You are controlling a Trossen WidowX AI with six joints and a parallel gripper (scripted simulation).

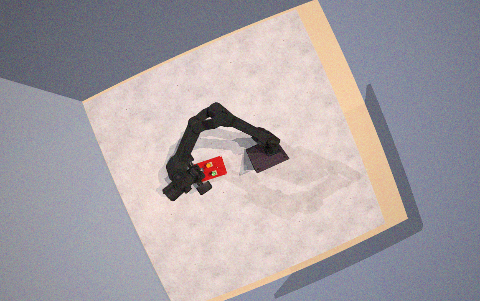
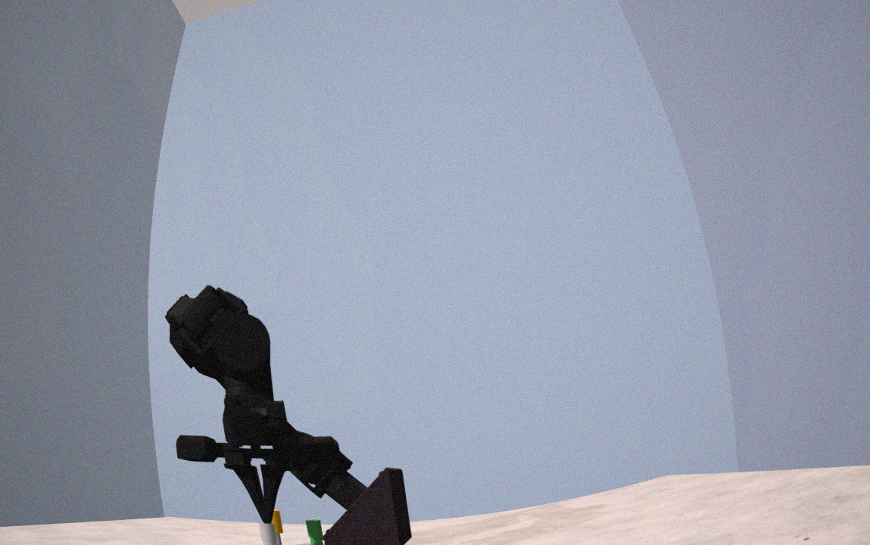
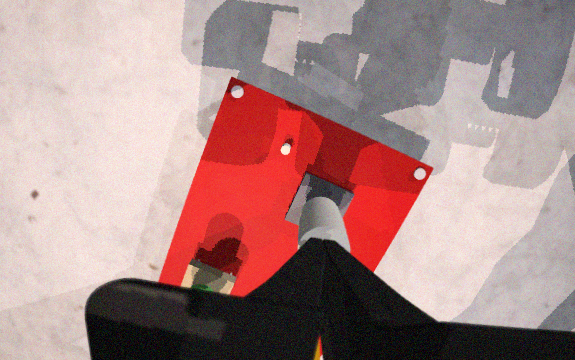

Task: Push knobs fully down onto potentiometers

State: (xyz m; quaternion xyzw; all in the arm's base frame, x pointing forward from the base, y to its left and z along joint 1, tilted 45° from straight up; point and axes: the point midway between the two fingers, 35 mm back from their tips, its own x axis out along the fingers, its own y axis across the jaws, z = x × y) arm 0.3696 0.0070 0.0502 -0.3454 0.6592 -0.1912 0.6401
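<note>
Now: gripper tip 2 cm above the grey knob. Also, from my gripper tip: green knob (6 cm behind, 4 cm to the left, 1 cm below).
</note>
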